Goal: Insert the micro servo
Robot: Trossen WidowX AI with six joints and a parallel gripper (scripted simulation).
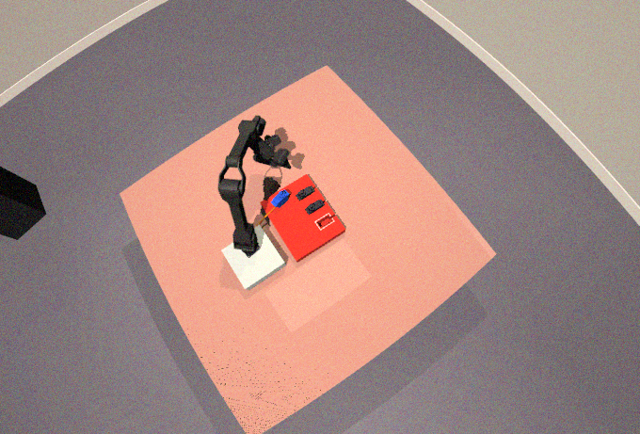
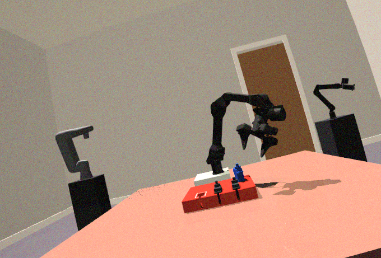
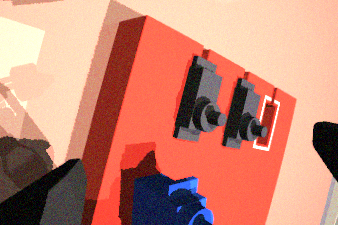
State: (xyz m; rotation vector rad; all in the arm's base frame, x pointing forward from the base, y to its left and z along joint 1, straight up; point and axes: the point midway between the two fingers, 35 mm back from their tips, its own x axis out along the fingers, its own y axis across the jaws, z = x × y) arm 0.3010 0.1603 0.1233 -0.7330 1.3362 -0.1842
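Now: gripper tip 100 mm past the red deck, 170 mm to the left of it and 140 mm above it.
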